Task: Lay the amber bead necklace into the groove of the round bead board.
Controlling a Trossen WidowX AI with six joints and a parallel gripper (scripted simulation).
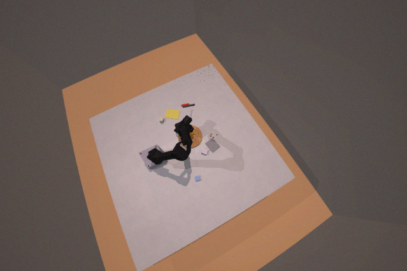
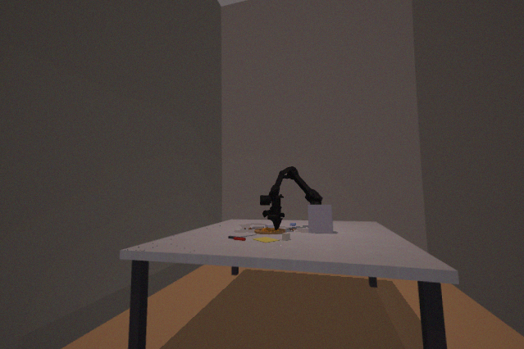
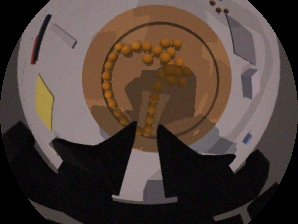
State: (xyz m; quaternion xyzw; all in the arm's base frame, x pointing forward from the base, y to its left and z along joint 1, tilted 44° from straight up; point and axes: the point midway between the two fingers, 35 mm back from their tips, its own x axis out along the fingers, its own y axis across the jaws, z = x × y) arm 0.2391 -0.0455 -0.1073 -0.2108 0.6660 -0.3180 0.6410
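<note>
The round bead board lies 5 cm ahead of my gripper tip, 2 cm to the right of it and 1 cm below it. Round my gripper tip: thin grey bar: 15 cm to the left, 15 cm ahead, 1 cm below; yellow pad: 25 cm to the left, 2 cm ahead, 1 cm below; grey square plate: 18 cm to the right, 17 cm ahead, 1 cm below.
</note>
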